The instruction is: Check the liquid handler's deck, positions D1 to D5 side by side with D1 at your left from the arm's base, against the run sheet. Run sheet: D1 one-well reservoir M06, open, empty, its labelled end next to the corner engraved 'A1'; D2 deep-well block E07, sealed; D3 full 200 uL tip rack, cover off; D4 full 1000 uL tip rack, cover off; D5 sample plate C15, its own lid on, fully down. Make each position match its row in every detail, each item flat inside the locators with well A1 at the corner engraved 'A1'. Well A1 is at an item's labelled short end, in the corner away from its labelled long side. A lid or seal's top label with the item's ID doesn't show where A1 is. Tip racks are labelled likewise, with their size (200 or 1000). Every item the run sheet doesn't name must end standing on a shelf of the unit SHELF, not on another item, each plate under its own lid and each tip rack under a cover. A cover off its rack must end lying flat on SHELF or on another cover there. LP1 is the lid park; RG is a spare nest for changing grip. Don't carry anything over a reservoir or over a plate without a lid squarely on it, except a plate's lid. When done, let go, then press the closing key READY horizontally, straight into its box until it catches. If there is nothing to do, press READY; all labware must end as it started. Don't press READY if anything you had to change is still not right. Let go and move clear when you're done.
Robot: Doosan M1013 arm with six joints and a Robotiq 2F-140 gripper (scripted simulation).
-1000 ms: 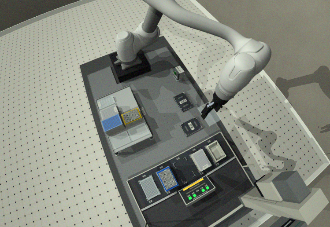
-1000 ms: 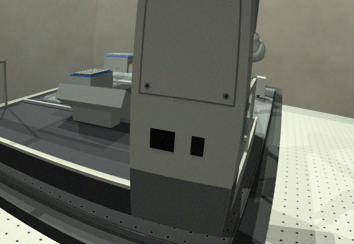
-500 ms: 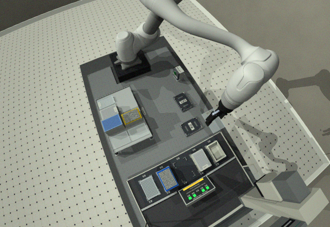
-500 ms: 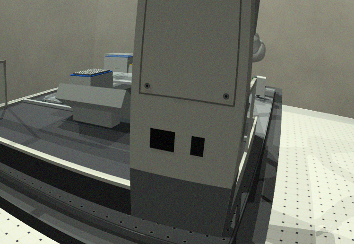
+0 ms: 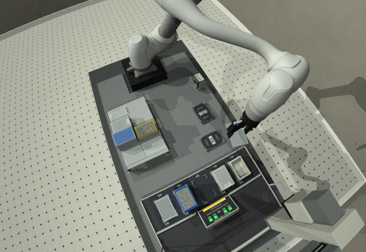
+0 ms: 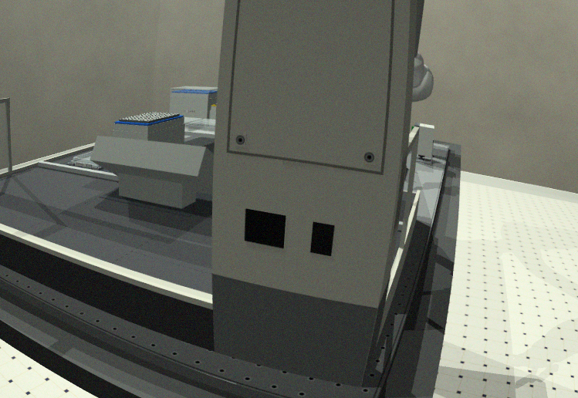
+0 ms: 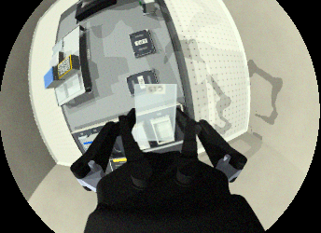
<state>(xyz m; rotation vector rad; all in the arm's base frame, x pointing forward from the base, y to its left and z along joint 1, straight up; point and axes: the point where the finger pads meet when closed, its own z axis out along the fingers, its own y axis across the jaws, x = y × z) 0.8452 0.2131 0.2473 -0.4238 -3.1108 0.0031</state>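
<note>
The flat lid lies 20 mm below my hand. Round my hand: one-well reservoir: 250 mm below, 160 mm ahead; then sealed deep-well block: 240 mm below, 160 mm ahead, 120 mm to the right; then spare nest: 310 mm below, 90 mm behind, 40 mm to the right.
</note>
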